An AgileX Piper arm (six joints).
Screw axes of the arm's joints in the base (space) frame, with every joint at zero. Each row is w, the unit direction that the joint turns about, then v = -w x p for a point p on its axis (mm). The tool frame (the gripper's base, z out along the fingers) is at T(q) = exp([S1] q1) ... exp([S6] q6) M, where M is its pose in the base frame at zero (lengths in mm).
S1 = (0, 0, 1, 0, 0, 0)
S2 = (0, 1, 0, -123, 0, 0)
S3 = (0, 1, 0, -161.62, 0, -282.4)
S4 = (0.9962, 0, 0.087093, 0, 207.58, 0)
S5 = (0, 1, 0, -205.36, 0, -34.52)
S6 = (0.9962, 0, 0.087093, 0, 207.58, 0)
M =
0.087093 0 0.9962 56.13
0 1 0 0
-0.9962 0 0.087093 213.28
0 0 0 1
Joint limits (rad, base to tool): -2.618..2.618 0..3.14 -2.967..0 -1.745..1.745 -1.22..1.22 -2.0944..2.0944
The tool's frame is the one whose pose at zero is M.
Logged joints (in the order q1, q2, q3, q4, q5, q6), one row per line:
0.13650 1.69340 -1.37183 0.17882 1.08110 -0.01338
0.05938 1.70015 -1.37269 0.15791 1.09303 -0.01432
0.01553 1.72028 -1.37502 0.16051 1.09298 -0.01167
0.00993 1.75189 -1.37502 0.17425 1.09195 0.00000
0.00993 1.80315 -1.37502 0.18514 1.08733 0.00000
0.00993 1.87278 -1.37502 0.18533 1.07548 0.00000
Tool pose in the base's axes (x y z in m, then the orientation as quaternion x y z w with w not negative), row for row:
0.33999 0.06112 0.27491 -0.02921 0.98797 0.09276 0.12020
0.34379 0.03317 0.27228 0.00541 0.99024 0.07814 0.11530
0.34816 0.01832 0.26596 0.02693 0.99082 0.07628 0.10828
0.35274 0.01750 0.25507 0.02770 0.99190 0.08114 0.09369
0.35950 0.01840 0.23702 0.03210 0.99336 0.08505 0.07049
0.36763 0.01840 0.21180 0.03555 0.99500 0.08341 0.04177
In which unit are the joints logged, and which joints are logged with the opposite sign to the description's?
The joints are logged in radians. Opposite sign: q6.
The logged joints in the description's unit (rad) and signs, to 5 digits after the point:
0.13650 1.69340 -1.37183 0.17882 1.08110 0.01338
0.05938 1.70015 -1.37269 0.15791 1.09303 0.01432
0.01553 1.72028 -1.37502 0.16051 1.09298 0.01167
0.00993 1.75189 -1.37502 0.17425 1.09195 0.00000
0.00993 1.80315 -1.37502 0.18514 1.08733 0.00000
0.00993 1.87278 -1.37502 0.18533 1.07548 0.00000

